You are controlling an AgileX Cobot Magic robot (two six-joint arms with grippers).
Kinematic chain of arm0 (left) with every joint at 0, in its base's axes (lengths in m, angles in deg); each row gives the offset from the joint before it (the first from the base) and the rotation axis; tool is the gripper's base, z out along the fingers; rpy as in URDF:
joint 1: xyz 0 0 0.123 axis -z
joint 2: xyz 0 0 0 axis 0.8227 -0.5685 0
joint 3: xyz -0.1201 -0.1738 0.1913 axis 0.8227 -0.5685 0
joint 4: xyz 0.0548 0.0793 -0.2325 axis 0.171 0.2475 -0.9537
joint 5: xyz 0 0 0 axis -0.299 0.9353 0.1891
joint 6: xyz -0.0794 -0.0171 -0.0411 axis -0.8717 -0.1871 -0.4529
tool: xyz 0 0 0 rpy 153.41 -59.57 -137.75
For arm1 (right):
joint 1: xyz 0 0 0.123 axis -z
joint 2: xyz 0 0 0 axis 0.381 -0.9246 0
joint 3: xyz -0.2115 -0.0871 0.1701 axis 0.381 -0.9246 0
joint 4: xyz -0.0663 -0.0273 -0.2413 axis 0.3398 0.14 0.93
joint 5: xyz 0 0 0 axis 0.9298 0.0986 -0.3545
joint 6: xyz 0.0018 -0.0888 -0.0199 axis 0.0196 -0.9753 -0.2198
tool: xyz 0 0 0 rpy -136.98 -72.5 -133.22
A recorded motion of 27 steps. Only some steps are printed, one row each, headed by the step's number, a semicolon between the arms.
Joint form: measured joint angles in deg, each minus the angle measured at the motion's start. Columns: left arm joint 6, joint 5, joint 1, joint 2, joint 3, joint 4; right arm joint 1, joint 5, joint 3, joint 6, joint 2, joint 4.
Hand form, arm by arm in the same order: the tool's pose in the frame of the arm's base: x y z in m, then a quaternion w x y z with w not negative. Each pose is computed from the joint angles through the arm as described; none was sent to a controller.
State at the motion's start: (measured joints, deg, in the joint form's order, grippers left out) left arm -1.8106 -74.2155 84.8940 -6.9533 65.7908 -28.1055; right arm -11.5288 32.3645 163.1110 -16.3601 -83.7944 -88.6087
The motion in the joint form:
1: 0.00 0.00 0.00 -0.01 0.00 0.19; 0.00 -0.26 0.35 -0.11 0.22 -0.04
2: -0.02 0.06 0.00 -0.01 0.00 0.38; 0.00 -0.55 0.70 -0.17 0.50 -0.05
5: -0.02 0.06 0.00 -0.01 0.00 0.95; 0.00 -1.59 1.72 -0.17 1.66 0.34
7: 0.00 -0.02 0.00 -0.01 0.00 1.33; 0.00 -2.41 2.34 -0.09 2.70 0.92
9: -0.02 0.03 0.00 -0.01 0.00 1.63; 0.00 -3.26 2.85 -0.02 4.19 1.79
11: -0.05 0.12 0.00 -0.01 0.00 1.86; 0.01 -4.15 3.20 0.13 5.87 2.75
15: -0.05 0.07 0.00 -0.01 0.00 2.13; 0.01 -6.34 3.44 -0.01 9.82 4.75
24: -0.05 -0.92 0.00 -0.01 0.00 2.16; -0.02 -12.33 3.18 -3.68 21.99 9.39
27: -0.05 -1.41 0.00 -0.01 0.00 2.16; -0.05 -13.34 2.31 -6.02 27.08 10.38
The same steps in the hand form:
1: 0.1307 -0.0733 0.2758 0.59234 0.24611 0.75826 -0.11664; 0.3245 0.2347 0.1722 0.11650 -0.06446 0.97882 0.15554
2: 0.1307 -0.0733 0.2757 0.59215 0.24724 0.75821 -0.11555; 0.3248 0.2351 0.1756 0.11890 -0.06556 0.97816 0.15736
5: 0.1307 -0.0733 0.2757 0.59277 0.25089 0.75699 -0.11247; 0.3254 0.2354 0.1877 0.12791 -0.07004 0.97609 0.16120
7: 0.1308 -0.0733 0.2759 0.59371 0.25341 0.75569 -0.11053; 0.3251 0.2348 0.1973 0.13536 -0.07429 0.97459 0.16230
9: 0.1308 -0.0733 0.2758 0.59369 0.25522 0.75534 -0.10887; 0.3240 0.2332 0.2094 0.14609 -0.08020 0.97249 0.16276
11: 0.1308 -0.0732 0.2756 0.59333 0.25654 0.75537 -0.10754; 0.3219 0.2308 0.2220 0.15703 -0.08559 0.97037 0.16250
15: 0.1308 -0.0732 0.2757 0.59392 0.25824 0.75451 -0.10621; 0.3142 0.2236 0.2483 0.17788 -0.10004 0.96592 0.15919
24: 0.1310 -0.0737 0.2772 0.60026 0.25790 0.74923 -0.10876; 0.2808 0.1957 0.3193 0.24164 -0.15577 0.94674 0.14504
27: 0.1310 -0.0740 0.2779 0.60337 0.25763 0.74663 -0.11010; 0.2639 0.1832 0.3432 0.27216 -0.17835 0.93461 0.14358

